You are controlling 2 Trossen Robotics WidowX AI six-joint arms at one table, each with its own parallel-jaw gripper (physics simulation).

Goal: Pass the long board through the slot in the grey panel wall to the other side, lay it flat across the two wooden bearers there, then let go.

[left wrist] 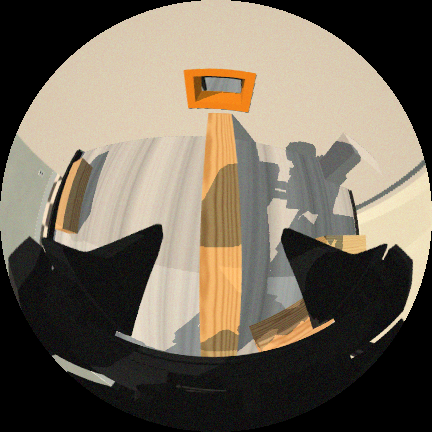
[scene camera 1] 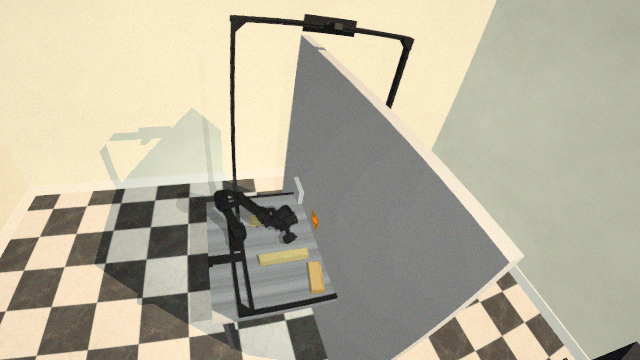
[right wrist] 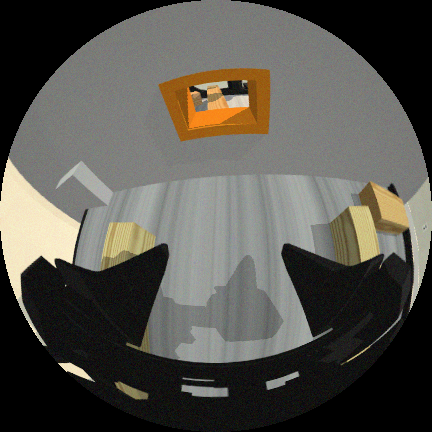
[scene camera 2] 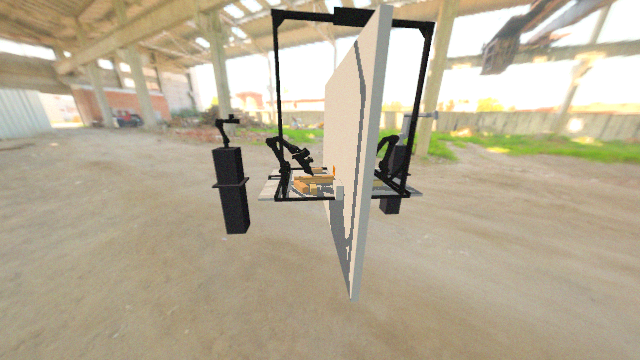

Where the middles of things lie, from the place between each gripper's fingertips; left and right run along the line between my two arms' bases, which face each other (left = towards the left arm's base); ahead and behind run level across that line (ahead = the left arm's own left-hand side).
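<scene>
The orange-framed slot [right wrist: 189,124] has my right hand 130 mm to the right of it and 60 mm below it.
Counted from my left hand, the slot sits 20 mm above, 20 mm ahead and 210 mm to the right.
</scene>
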